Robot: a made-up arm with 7 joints.
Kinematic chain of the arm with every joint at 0, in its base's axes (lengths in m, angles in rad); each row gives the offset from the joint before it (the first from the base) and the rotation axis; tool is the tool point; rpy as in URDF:
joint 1: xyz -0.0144 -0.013 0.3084 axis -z
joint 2: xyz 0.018 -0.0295 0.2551 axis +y
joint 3: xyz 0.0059 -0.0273 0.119 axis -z
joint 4: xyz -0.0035 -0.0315 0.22 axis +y
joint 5: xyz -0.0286 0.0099 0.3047 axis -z
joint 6: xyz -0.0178 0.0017 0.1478 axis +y
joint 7: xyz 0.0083 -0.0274 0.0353 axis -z
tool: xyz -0.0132 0 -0.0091 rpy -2.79 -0.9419 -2.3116
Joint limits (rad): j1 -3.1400..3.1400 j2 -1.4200..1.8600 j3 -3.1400..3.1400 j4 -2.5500..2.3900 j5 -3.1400..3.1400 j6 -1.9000..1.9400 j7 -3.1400..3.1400
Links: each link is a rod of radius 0.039 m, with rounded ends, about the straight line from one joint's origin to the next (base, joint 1, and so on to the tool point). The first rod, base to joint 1, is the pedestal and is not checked.
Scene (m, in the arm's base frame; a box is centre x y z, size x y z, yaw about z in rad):
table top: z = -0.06
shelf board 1: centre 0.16 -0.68 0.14 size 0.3 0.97 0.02 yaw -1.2
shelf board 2: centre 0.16 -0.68 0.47 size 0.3 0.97 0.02 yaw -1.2
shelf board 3: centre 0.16 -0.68 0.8 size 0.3 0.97 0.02 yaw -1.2
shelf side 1: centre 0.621 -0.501 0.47 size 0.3 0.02 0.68 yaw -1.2
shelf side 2: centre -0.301 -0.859 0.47 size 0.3 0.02 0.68 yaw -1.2
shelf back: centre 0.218 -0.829 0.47 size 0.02 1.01 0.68 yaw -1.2
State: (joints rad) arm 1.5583 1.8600 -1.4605 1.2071 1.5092 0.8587 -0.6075
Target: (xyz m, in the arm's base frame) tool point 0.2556 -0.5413 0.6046
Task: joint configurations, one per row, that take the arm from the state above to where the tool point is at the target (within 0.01 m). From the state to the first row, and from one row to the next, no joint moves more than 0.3 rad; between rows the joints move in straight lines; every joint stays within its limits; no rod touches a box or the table.
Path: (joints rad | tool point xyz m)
1: 1.6903 1.8460 -1.3781 1.4656 1.5025 0.8800 -0.6067 | 0.3215 -0.4752 0.3278
2: 1.8224 1.8319 -1.2956 1.7242 1.4957 0.9012 -0.6060 | 0.2899 -0.3948 0.3260
3: 1.9544 1.8179 -1.2132 1.9827 1.4890 0.9225 -0.6052 | 0.2527 -0.3071 0.3302
4: 2.0725 1.7399 -1.4905 2.0480 1.5108 0.9162 -0.6015 | 0.2335 -0.3565 0.4682
5: 2.1906 1.6618 -1.7678 2.1134 1.5326 0.9098 -0.5978 | 0.1881 -0.3678 0.6046
6: 2.0200 1.6412 -1.7672 1.8289 1.5321 0.8910 -0.6000 | 0.2214 -0.4598 0.6057
7: 1.8495 1.6205 -1.7666 1.5445 1.5316 0.8722 -0.6023 | 0.2556 -0.5413 0.6046

